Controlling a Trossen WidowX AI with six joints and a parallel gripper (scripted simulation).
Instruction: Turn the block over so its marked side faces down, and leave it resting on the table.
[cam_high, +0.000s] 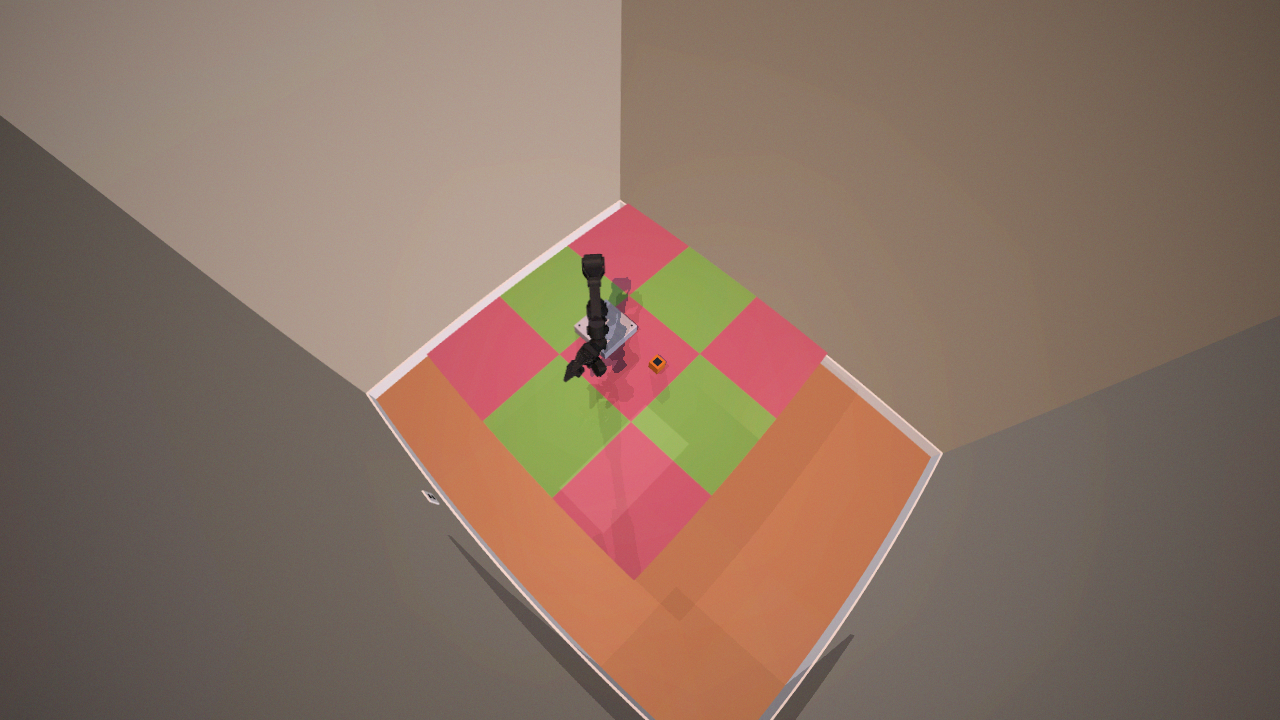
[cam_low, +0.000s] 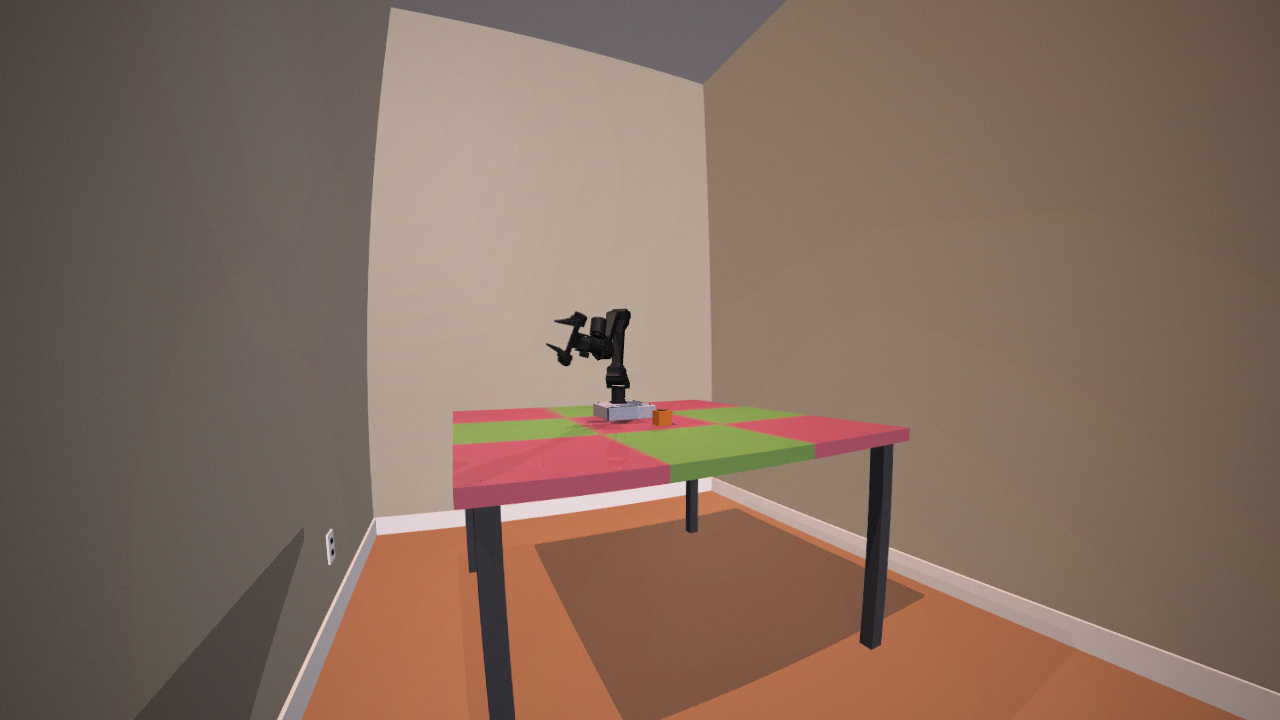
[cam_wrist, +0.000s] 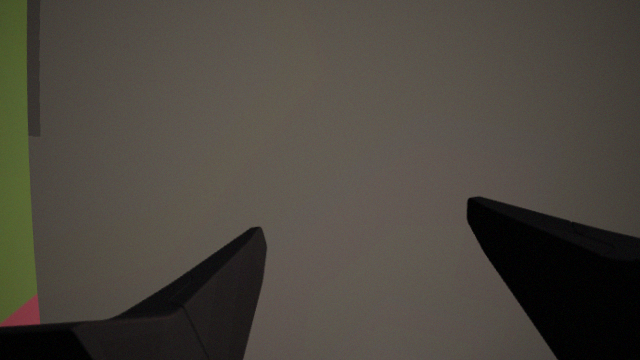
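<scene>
Right now my gripper tip is 38 cm to the right of the small orange block, 28 cm above it and 5 cm short of it.
</scene>
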